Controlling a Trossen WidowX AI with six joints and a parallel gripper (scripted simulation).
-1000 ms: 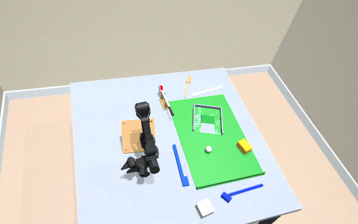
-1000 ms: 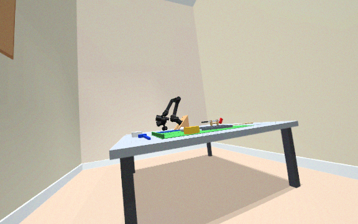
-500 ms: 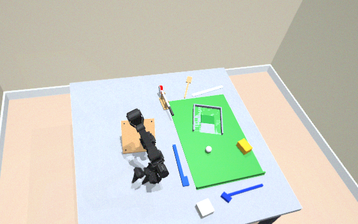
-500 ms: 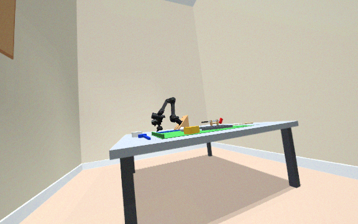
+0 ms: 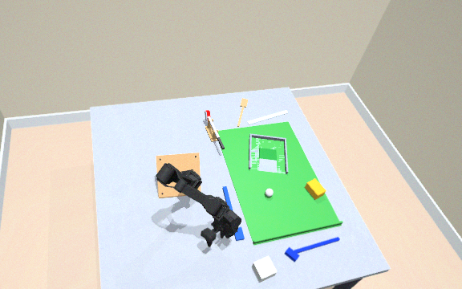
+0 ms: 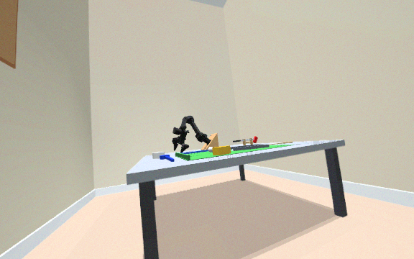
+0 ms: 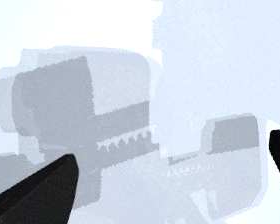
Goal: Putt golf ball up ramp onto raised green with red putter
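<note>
Right now the red putter is 660 mm to the left of my gripper tip, 140 mm ahead of it and 40 mm above it. Round my gripper tip: white cube 190 mm ahead, 170 mm to the right; white golf ball 340 mm ahead, 210 mm to the left, 10 mm above; blue putter 450 mm ahead, 110 mm to the right.
</note>
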